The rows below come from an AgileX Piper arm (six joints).
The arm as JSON. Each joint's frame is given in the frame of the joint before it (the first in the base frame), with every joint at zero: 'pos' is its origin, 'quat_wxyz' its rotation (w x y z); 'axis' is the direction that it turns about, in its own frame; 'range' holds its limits. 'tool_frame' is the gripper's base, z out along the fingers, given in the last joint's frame.
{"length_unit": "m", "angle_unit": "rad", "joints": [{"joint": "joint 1", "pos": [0.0, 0.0, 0.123], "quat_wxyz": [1.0, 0.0, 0.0, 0.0], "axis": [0.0, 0.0, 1.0], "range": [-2.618, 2.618]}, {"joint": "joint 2", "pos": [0.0, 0.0, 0.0], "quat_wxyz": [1.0, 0.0, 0.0, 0.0], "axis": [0.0, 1.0, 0.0], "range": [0.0, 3.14]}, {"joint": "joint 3", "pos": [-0.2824, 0.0, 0.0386], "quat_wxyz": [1.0, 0.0, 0.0, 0.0], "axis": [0.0, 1.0, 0.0], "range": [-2.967, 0.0]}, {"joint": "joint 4", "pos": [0.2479, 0.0, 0.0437], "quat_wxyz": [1.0, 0.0, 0.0, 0.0], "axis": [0.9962, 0.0, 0.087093], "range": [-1.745, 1.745]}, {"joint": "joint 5", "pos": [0.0, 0.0, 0.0], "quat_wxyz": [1.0, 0.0, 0.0, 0.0], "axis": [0.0, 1.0, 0.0], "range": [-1.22, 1.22]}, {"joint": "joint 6", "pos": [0.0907, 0.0, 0.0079], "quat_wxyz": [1.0, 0.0, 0.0, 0.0], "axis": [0.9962, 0.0, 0.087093], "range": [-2.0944, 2.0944]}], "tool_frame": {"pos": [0.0, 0.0, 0.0], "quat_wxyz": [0.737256, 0.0, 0.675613, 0.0]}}
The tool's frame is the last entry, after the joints.
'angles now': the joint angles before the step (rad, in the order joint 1, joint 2, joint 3, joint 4, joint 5, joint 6). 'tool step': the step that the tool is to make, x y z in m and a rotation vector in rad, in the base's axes. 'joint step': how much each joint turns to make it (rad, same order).
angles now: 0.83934 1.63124 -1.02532 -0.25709 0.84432 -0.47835
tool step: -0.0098 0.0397 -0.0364 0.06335 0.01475 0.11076
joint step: 0.08803 0.12407 -0.00009 0.03869 -0.17008 -0.01092
